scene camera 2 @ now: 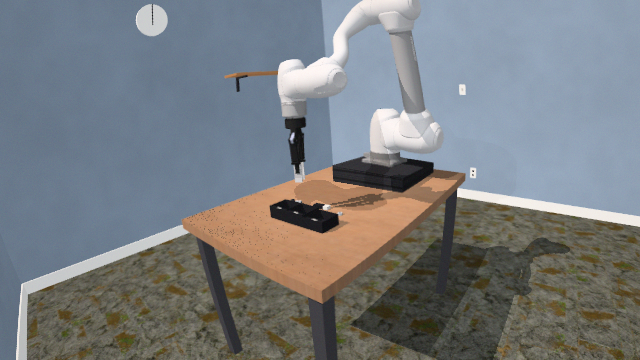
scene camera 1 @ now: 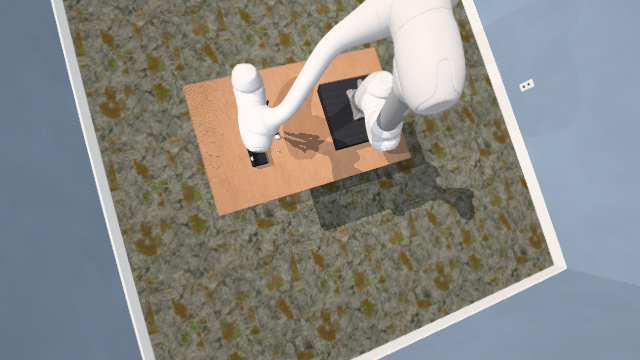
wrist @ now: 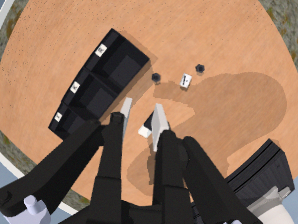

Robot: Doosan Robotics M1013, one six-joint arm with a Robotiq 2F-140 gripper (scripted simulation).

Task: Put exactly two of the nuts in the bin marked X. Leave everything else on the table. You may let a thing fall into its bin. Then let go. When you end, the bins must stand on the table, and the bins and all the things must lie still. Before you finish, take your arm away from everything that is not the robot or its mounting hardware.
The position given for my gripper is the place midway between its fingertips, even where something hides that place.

Observation:
I see my gripper (scene camera 2: pixel 300 180) and a black bin row (scene camera 2: pixel 306 216).
The black bin row also shows in the wrist view (wrist: pixel 118 66). My gripper is seen too in the wrist view (wrist: pixel 142 110).

